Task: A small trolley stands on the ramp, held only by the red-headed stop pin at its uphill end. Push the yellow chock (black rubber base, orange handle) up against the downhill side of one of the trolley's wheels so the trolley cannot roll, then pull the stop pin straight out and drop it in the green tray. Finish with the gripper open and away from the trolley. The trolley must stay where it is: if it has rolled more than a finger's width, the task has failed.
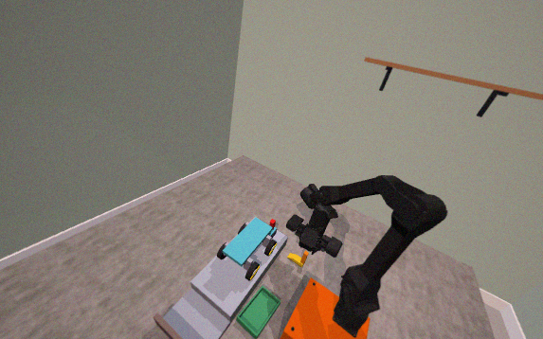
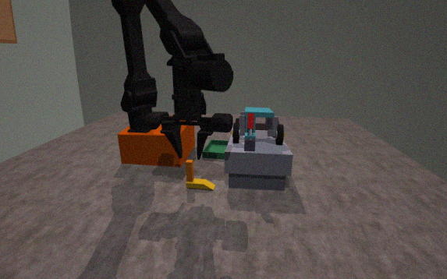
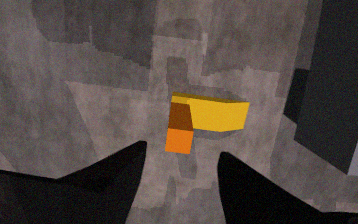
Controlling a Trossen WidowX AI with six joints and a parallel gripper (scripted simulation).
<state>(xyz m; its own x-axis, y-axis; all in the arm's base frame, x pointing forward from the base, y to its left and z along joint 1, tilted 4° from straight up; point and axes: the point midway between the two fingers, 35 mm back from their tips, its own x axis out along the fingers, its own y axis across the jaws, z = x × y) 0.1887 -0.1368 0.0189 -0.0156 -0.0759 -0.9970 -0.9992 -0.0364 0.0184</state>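
My gripper tip is 2 cm short of the yellow chock and 5 cm above it. From my gripper tip the other things lie so: grey ramp: 14 cm ahead, 17 cm to the left, 3 cm below; then red-headed stop pin: 13 cm ahead, 5 cm to the left, 6 cm above; then trolley: 14 cm ahead, 16 cm to the left, 4 cm above.
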